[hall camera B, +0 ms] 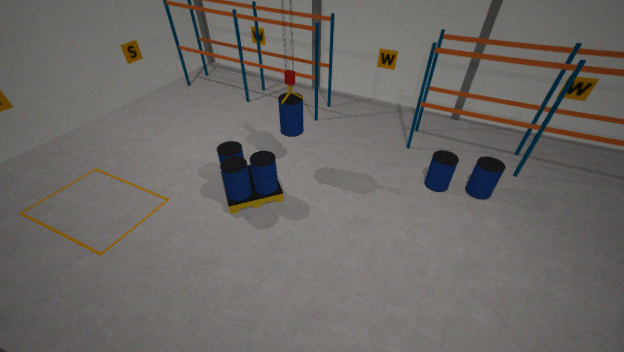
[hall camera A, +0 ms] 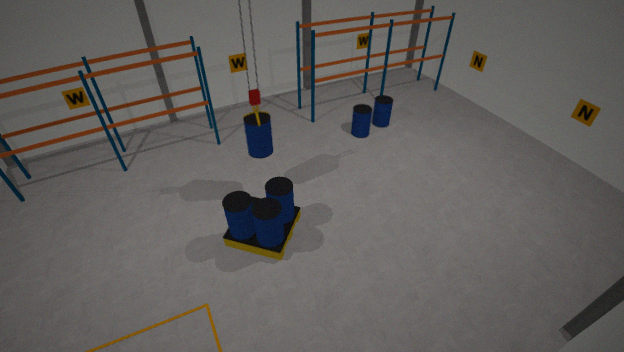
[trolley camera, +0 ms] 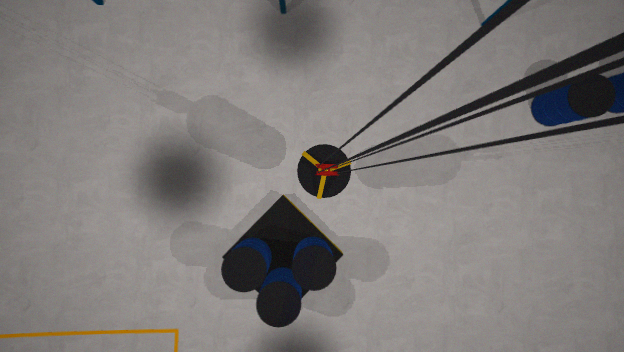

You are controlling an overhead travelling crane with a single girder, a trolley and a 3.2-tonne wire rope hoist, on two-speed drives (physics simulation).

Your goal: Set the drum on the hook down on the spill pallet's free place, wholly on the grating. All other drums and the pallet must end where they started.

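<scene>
The blue drum on the hook hangs upright above the floor, with shadows apart from it. My gripper, a yellow three-armed grab under the red hook block, is shut on its black top. The spill pallet is yellow with black grating and carries three blue drums. In the trolley view its bare corner points up, to the lower left of the hanging drum; the drum is beside the pallet, not over it. In hall camera A the pallet's drums largely hide the free place.
Two blue drums stand on the floor, one nearer and another beside it. Blue and orange racks stand along the W wall. A yellow outline marks the floor.
</scene>
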